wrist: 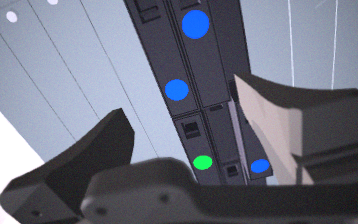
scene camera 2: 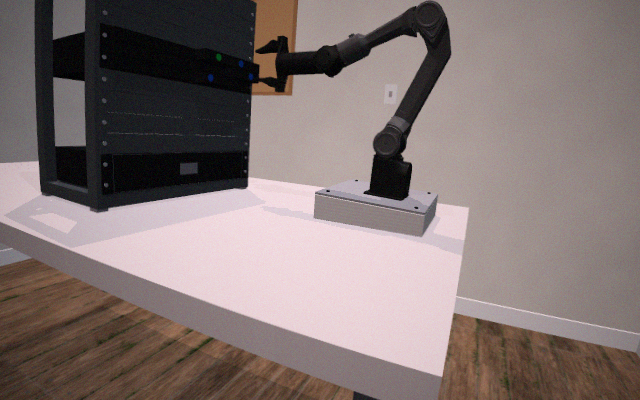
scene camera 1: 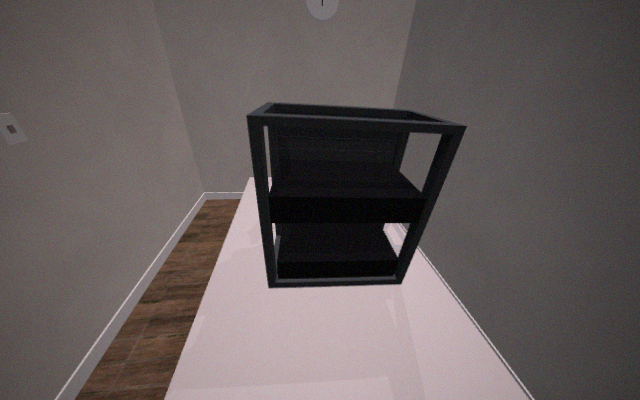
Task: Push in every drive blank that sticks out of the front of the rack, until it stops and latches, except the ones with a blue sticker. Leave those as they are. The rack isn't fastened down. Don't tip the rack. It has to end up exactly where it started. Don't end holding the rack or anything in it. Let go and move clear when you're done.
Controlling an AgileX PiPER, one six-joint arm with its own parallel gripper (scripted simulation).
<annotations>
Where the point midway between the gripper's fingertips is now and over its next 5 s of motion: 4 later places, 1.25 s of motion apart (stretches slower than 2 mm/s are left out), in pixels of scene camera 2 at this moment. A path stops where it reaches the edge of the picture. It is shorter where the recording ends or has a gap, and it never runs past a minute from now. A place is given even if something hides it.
My gripper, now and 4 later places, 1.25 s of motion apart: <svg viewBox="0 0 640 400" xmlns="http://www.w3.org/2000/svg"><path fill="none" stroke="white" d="M256 65L244 56L223 56L216 58L212 58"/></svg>
</annotations>
